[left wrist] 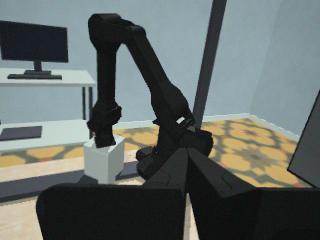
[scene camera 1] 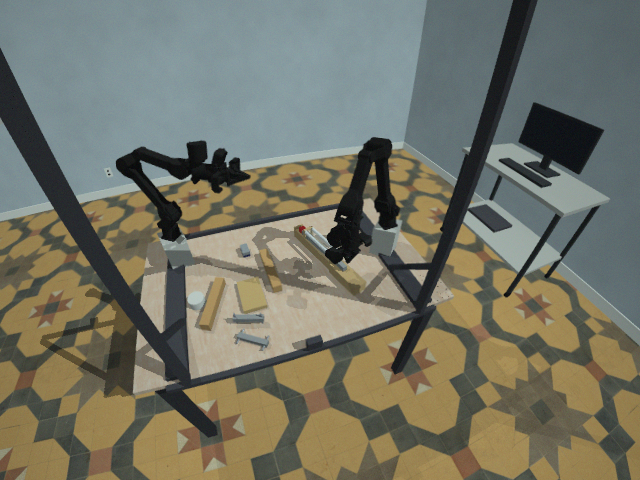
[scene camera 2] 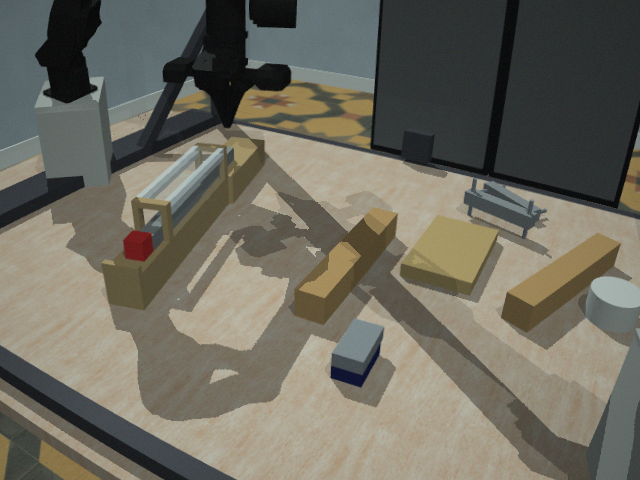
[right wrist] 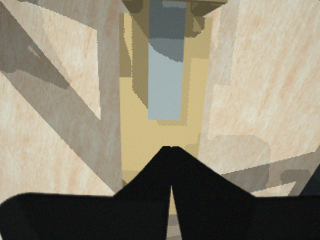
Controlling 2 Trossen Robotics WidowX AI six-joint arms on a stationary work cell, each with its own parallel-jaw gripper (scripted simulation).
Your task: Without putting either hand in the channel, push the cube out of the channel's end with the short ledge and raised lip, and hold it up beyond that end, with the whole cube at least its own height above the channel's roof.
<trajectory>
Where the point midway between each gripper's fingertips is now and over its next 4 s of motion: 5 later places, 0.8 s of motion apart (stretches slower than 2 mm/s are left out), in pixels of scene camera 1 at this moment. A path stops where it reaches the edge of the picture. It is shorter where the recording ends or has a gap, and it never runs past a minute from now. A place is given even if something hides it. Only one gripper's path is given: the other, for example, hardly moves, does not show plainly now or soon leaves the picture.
My right gripper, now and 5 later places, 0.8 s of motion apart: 347, 262; 347, 256; 315, 242; 304, 229; 302, 222; 302, 229
</trajectory>
